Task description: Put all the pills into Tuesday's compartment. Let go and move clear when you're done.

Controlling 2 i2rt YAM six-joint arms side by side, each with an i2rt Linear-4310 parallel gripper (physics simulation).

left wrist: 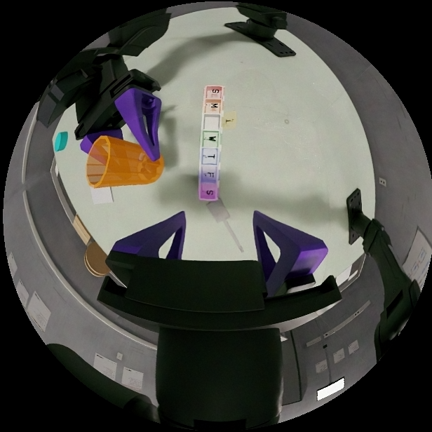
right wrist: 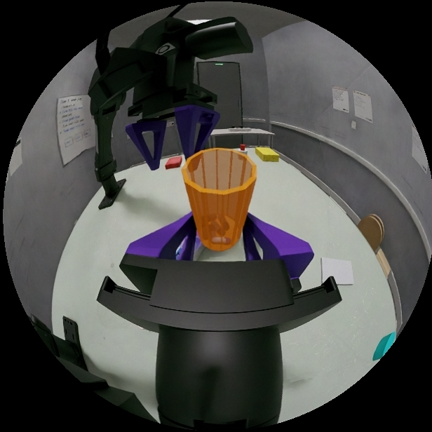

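Note:
A long pill organizer (left wrist: pixel 202 165) lies on the table in the left wrist view, with coloured lids marked S, M, W, T, F, S. Tuesday's compartment (left wrist: pixel 212 122) stands open between M and W, its yellow lid (left wrist: pixel 229 120) folded out to the side; I see no pills in it. My right gripper (left wrist: pixel 140 169) (right wrist: pixel 219 216) is shut on an orange pill bottle (left wrist: pixel 125 162) (right wrist: pixel 220 200). The bottle is open at the top, and pills (right wrist: pixel 221 239) show at its bottom. It is beside the organizer, tilted. My left gripper (left wrist: pixel 219 216) (right wrist: pixel 171 169) is open and empty, above the table beyond the organizer's purple end.
A teal cap (left wrist: pixel 61 141) (right wrist: pixel 384 346) and a white paper (left wrist: pixel 103 195) (right wrist: pixel 337 271) lie on the table. A grey spatula-like tool (left wrist: pixel 218 210) lies near the organizer's purple end. A red block (right wrist: pixel 173 162) and a yellow block (right wrist: pixel 267 154) show at the far side.

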